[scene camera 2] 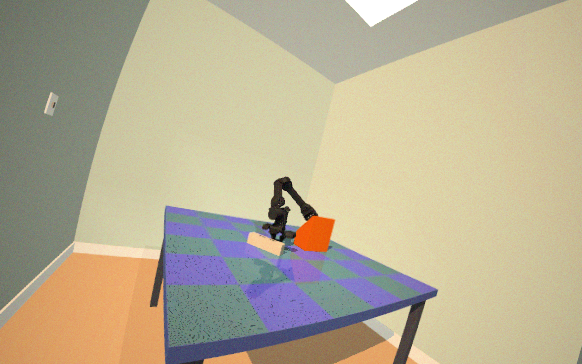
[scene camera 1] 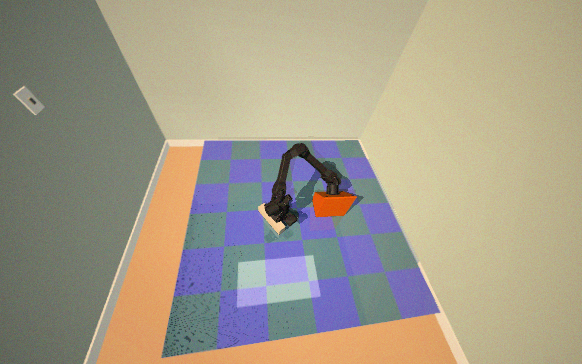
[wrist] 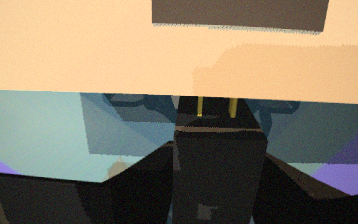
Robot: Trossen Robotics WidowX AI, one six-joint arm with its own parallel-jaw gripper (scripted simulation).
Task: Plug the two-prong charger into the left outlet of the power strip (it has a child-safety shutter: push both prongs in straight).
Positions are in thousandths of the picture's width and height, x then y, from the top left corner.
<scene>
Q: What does my gripper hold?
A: A two-prong charger.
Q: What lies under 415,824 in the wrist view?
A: My gripper.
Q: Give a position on a two-prong charger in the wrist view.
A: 613,667
</scene>
